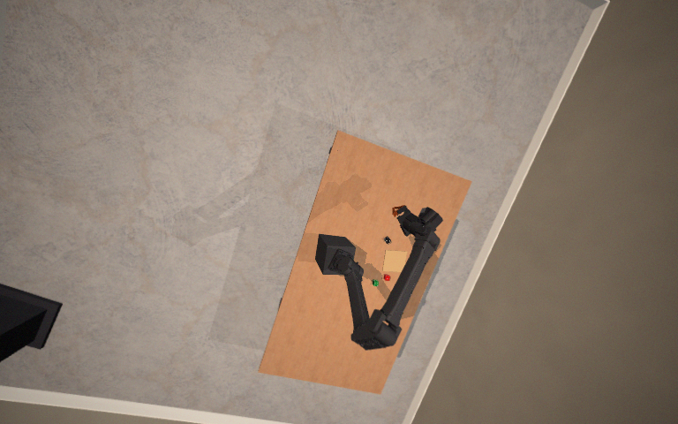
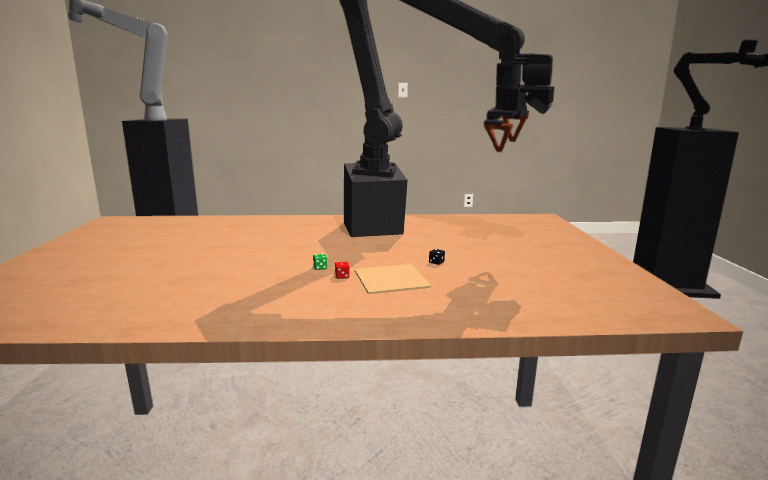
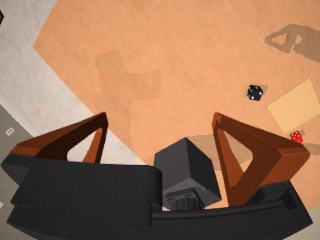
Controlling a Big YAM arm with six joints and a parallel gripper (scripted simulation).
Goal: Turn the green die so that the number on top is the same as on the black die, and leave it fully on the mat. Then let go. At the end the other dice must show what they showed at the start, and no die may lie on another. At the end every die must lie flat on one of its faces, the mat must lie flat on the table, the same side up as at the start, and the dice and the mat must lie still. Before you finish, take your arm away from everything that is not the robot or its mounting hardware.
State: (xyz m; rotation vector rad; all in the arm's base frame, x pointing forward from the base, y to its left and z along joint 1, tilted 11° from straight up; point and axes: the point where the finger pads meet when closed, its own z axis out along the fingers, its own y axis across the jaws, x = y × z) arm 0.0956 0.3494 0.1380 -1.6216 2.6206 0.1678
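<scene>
Right now my hand is 44 cm to the left of the green die, 27 cm above it and 22 cm short of it. The rest, counted from my hand: red die 38 cm to the right, 27 cm below, 26 cm ahead; tan mat 28 cm below, 26 cm to the right, 26 cm ahead; black die 27 cm below, 16 cm to the right, 14 cm ahead.
</scene>
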